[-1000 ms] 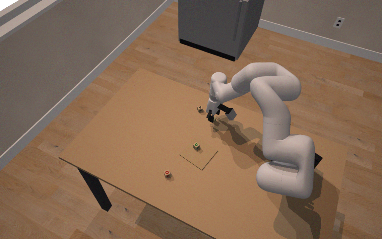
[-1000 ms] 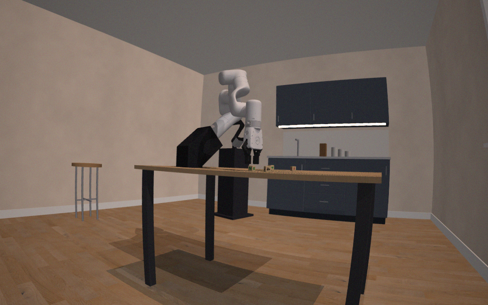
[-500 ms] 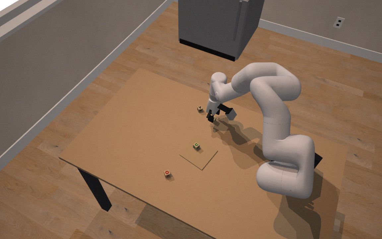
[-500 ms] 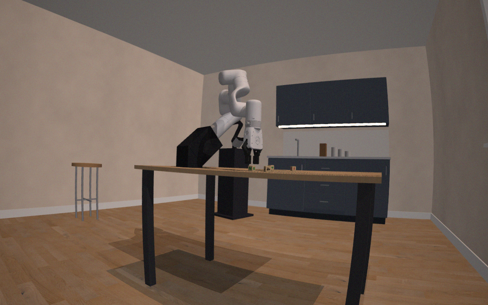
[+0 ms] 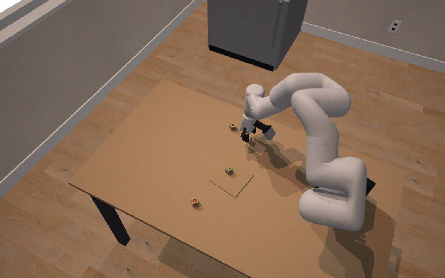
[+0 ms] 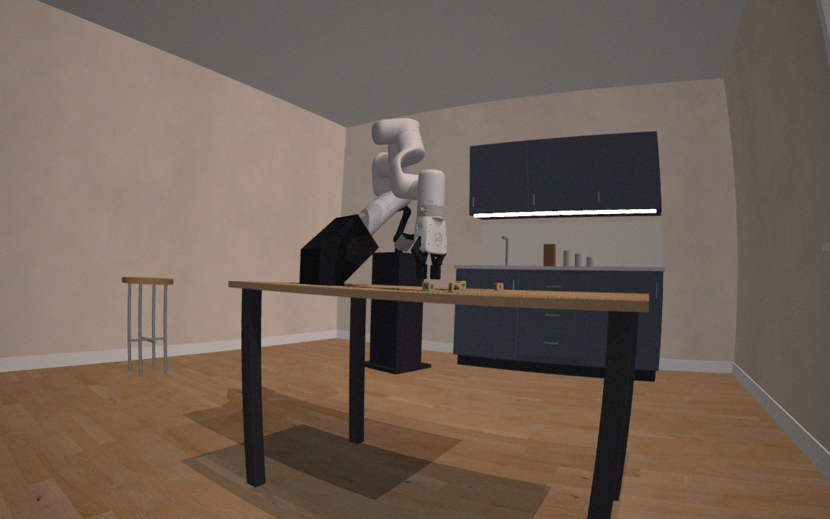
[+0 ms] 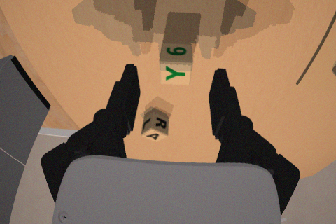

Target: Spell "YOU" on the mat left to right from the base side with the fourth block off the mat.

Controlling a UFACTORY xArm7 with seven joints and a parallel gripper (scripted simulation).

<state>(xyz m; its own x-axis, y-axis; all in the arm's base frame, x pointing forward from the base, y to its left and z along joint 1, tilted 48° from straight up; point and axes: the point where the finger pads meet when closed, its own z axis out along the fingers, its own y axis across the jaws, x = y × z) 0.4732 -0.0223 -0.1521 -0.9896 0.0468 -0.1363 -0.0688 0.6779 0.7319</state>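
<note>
Right now the Y block is 40 mm below my hand. Also, from my hand: mat 60 mm behind, 210 mm to the left, 50 mm below; then O block 10 mm behind, 400 mm to the left, 40 mm below; then U block 30 mm behind, 200 mm to the left, 30 mm below.
</note>
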